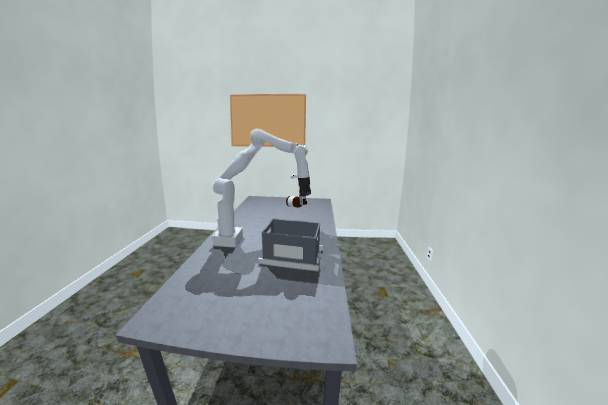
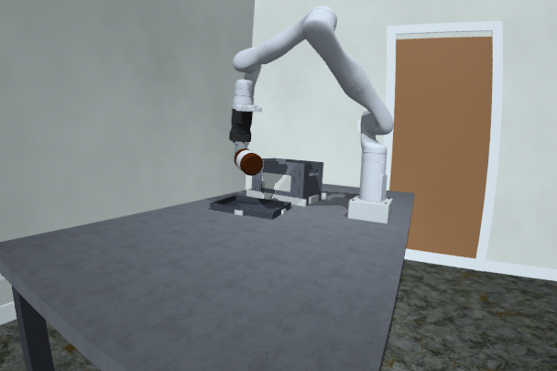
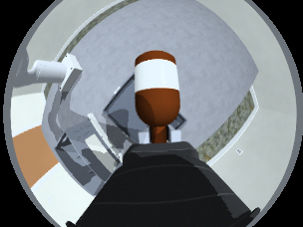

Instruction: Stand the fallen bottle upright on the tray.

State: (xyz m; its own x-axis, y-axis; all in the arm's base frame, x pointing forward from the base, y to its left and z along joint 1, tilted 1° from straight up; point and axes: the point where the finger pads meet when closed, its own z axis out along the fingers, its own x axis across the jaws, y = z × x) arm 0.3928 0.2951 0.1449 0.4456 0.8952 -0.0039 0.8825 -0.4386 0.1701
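Right now the bottle is 5 cm behind my hand, 2 cm to the left of it and 1 cm below it. From my hand the other things lie so: tray 2 cm behind, 5 cm to the right, 19 cm below; then crate 3 cm ahead, 33 cm to the right, 12 cm below.
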